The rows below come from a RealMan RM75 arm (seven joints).
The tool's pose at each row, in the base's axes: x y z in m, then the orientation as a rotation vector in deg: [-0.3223, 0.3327, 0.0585, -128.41, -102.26, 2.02]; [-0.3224, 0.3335, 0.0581, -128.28, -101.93, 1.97]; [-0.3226, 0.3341, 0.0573, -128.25, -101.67, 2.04]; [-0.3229, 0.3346, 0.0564, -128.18, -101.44, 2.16]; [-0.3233, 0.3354, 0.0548, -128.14, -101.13, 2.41]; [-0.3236, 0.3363, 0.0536, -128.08, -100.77, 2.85]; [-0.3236, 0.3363, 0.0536, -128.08, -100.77, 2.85]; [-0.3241, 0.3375, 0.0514, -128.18, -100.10, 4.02]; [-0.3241, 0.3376, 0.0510, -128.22, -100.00, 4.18]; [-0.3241, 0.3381, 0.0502, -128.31, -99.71, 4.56]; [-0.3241, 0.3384, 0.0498, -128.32, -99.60, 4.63]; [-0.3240, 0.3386, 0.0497, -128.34, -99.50, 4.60]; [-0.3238, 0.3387, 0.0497, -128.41, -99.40, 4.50]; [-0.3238, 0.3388, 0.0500, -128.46, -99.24, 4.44]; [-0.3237, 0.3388, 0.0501, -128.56, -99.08, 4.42]
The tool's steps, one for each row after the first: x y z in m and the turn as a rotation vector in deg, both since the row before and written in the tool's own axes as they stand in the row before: [0.0007, -0.0002, 0.0006, 0.21, 0.23, 0.11]; [0.0004, -0.0001, 0.0009, 0.17, 0.09, 0.13]; [0.0003, -0.0002, 0.0010, 0.20, 0.07, 0.10]; [0.0004, -0.0002, 0.0018, 0.27, 0.02, 0.17]; [0.0006, -0.0002, 0.0014, 0.38, -0.06, 0.21]; [0.0000, 0.0000, 0.0000, 0.00, 0.00, 0.00]; [0.0007, -0.0002, 0.0025, 0.71, -0.39, 0.52]; [0.0000, 0.0001, 0.0004, 0.08, -0.06, 0.09]; [0.0004, 0.0001, 0.0009, 0.22, -0.12, 0.23]; [0.0002, 0.0000, 0.0004, 0.07, 0.01, 0.07]; [0.0002, 0.0001, 0.0001, 0.02, 0.05, 0.06]; [0.0001, 0.0002, 0.0000, -0.04, 0.07, 0.07]; [0.0001, -0.0001, -0.0003, 0.01, 0.08, 0.10]; [0.0000, 0.0001, -0.0001, 0.00, 0.04, 0.13]
